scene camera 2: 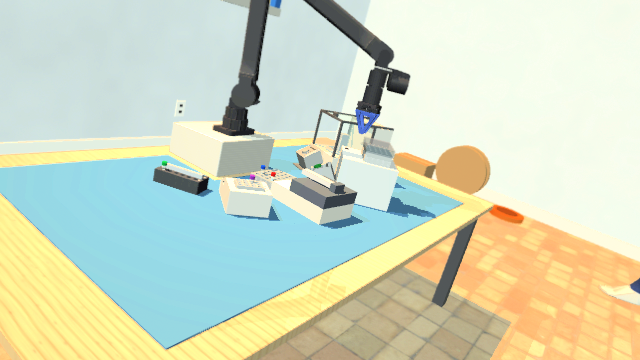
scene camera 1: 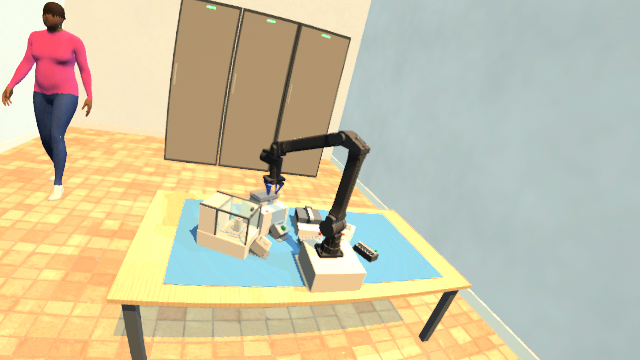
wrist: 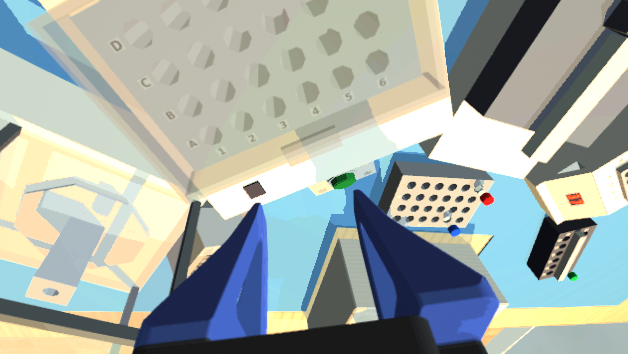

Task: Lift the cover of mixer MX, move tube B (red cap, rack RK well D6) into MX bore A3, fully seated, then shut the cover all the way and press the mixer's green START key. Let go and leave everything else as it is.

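Frame: origin at the arm's base, x down, y ahead, z right, level; millimetres.
Where they show: gripper, fingertip midpoint: (scene camera 2: 362, 133) (scene camera 1: 271, 194) (wrist: 308, 205); arm's base, origin of the base link: (scene camera 2: 233, 132) (scene camera 1: 328, 251).
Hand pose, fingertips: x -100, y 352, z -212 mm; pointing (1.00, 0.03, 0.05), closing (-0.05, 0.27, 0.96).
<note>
Things, the pixels of their top centre, and the offset from my fingertips. "spot": a spot on its surface instead.
- mixer MX, middle of its top: (wrist: 323, 178) (scene camera 2: 360, 138) (scene camera 1: 272, 197) dx +17, dy +4, dz +9 mm
- white box with a clear cover, middle of its top: (wrist: 273, 78) (scene camera 2: 377, 143) (scene camera 1: 265, 192) dx +17, dy +53, dz -21 mm
- green START key, middle of its top: (wrist: 345, 185) (scene camera 2: 318, 163) (scene camera 1: 283, 226) dx +132, dy -91, dz +68 mm
- red cap, middle of its top: (wrist: 488, 201) (scene camera 2: 273, 172) dx +152, dy -120, dz +265 mm
- rack RK, middle of its top: (wrist: 437, 203) (scene camera 2: 274, 175) (scene camera 1: 312, 240) dx +176, dy -149, dz +218 mm
- glass-walled instrument, surface spot: (scene camera 1: 207, 218) spot: dx +57, dy -175, dz -318 mm
- small unit, surface spot: (scene camera 2: 309, 156) spot: dx +151, dy -194, dz -33 mm
- dark-topped device, middle of its top: (wrist: 579, 117) (scene camera 2: 318, 173) (scene camera 1: 310, 212) dx +105, dy +19, dz +248 mm
- keypad box, middle of its top: (wrist: 621, 190) (scene camera 2: 247, 179) (scene camera 1: 344, 227) dx +137, dy -80, dz +429 mm
- blue-capped tube, middle of its top: (wrist: 455, 233) dx +152, dy -177, dz +246 mm
- black rack, middle of its top: (wrist: 571, 260) (scene camera 2: 183, 168) (scene camera 1: 367, 247) dx +159, dy -244, dz +502 mm
The mixer MX (scene camera 1: 274, 218) (scene camera 2: 367, 180) (wrist: 412, 124) is a white box with a clear cover (scene camera 1: 264, 196) (scene camera 2: 378, 151) (wrist: 320, 148) that appears shut over its bores; the bore labels show through it in the wrist view. The green START key (scene camera 1: 283, 228) (scene camera 2: 318, 166) (wrist: 343, 180) sits at its front. Tube B, red cap (scene camera 2: 273, 174) (wrist: 487, 199), stands at a corner of the rack RK (scene camera 2: 285, 175) (wrist: 440, 171); the arm base partly hides the rack in scene camera 1. My gripper (scene camera 1: 273, 193) (scene camera 2: 364, 131) (wrist: 308, 205) is open and empty, fingers part-way apart, above the mixer's front edge.
A glass-walled instrument (scene camera 1: 207, 218) stands beside the mixer, with a small unit (scene camera 1: 261, 246) (scene camera 2: 309, 156) nearby. A dark-topped device (scene camera 2: 322, 192) and a keypad box (scene camera 2: 246, 197) stand near the rack. A blue-capped tube (wrist: 454, 230) is in RK. A black rack (scene camera 2: 180, 181) (wrist: 540, 250) holds a green-capped tube.
</note>
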